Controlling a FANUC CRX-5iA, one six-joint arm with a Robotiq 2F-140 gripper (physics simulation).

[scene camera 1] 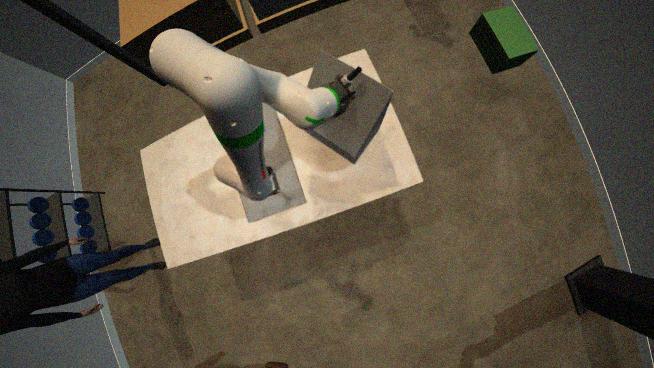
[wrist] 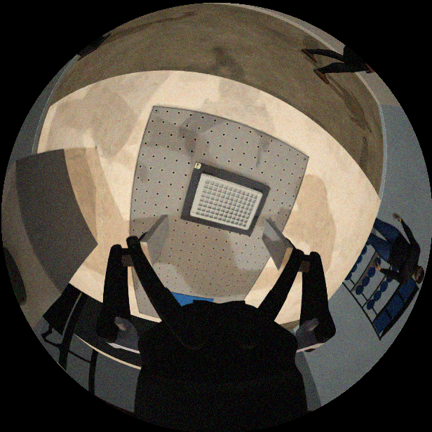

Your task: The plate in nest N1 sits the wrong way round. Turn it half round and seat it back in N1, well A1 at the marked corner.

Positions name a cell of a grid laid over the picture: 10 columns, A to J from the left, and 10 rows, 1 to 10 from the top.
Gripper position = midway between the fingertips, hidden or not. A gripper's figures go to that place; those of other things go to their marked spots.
Scene:
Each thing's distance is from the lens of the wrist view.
my gripper (wrist: F6): 20 cm
pale plate (wrist: F5): 29 cm

